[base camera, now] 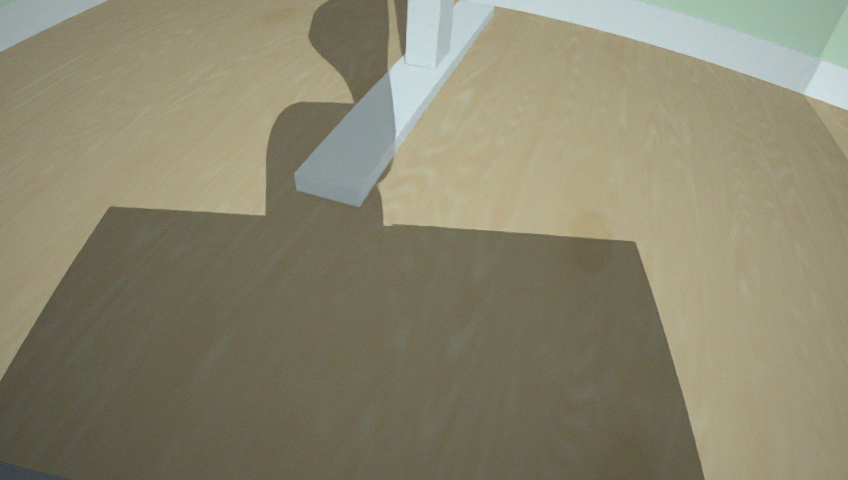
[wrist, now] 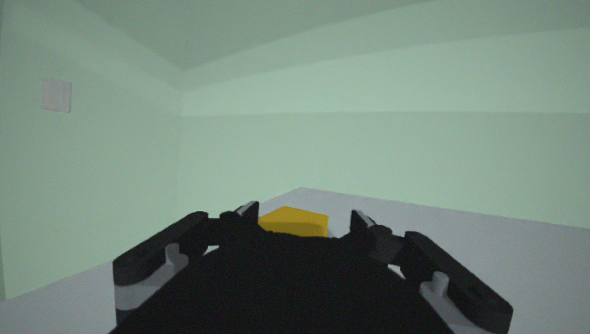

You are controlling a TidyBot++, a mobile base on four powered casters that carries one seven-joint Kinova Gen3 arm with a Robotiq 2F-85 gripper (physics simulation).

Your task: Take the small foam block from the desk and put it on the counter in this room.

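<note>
A yellow foam block (wrist: 295, 220) rests on the light grey desk top (wrist: 480, 245) in the wrist view. Its lower part is hidden behind the dark gripper body. My gripper (wrist: 303, 215) is open and empty. In the picture the block shows between the two fingertips, closer to the left one; how far it is beyond or below them I cannot tell. In the base camera view, a white desk foot (base camera: 345, 154) with an upright leg (base camera: 423, 35) stands on the floor. The counter does not show in either view.
In the wrist view, pale green walls meet in a corner behind the desk, and a small plate (wrist: 56, 95) is on the left wall. In the base camera view, a white baseboard (base camera: 714, 50) runs along the back wall, and a large shadow lies on the wooden floor (base camera: 565, 148).
</note>
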